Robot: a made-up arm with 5 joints.
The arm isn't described. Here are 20 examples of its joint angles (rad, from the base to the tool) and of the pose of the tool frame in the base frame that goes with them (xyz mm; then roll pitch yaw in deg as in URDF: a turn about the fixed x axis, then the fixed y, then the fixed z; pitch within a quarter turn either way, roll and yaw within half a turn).
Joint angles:
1: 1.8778 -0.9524 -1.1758 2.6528 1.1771
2: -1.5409 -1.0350 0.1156 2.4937 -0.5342
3: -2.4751 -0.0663 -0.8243 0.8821 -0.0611
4: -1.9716 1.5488 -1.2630 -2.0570 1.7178
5: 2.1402 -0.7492 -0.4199 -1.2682 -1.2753
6: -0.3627 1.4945 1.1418 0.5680 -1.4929
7: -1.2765 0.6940 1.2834 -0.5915 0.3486
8: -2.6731 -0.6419 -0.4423 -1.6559 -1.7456
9: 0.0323 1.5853 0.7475 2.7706 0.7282
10: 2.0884 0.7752 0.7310 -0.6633 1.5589
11: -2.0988 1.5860 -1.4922 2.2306 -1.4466
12: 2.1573 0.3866 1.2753 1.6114 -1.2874
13: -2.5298 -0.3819 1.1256 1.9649 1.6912
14: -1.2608 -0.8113 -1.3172 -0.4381 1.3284
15: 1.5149 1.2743 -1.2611 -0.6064 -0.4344
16: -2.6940 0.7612 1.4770 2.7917 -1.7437
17: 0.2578 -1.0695 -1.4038 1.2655 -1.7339
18: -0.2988 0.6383 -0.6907 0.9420 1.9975
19: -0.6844 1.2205 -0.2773 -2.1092 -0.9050
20: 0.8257 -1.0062 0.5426 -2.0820 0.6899
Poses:
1: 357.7 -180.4 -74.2 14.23 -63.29 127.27
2: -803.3 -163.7 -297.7 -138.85 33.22 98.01
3: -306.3 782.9 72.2 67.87 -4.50 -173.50
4: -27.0 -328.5 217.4 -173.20 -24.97 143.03
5: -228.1 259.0 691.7 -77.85 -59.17 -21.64
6: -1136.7 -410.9 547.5 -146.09 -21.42 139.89
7: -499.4 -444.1 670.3 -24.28 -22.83 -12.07
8: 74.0 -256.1 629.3 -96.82 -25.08 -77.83
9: -357.5 -808.8 300.2 60.24 -18.32 39.74
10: 60.5 301.4 698.8 -46.59 13.82 125.39
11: 419.2 732.3 370.0 16.66 3.52 82.57
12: 12.5 955.1 -241.0 123.83 -9.85 88.84
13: 173.6 -477.9 -381.2 123.24 -32.82 168.27
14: 225.3 234.6 489.3 5.96 31.25 129.74
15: 216.6 -217.6 469.9 -27.99 52.96 -2.03
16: 215.5 325.5 -430.3 166.25 49.65 31.62
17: 633.4 5.5 -54.4 164.19 7.39 -39.01
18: 355.7 -624.4 416.3 166.21 37.28 -157.02
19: -390.9 -195.0 -146.7 171.61 64.71 26.46
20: -54.8 36.6 555.5 -75.25 34.74 -110.81
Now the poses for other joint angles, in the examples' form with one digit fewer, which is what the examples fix.
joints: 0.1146 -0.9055 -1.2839 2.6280 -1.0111
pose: -58 598 -242 -171.7 8.0 49.8
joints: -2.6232 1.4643 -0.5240 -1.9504 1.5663
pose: 3 -185 90 170.4 -57.2 -178.0
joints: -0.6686 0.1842 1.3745 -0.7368 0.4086
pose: -532 -268 726 -29.2 6.9 -56.9
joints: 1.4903 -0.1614 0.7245 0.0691 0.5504
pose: -806 512 439 28.2 37.5 -119.4
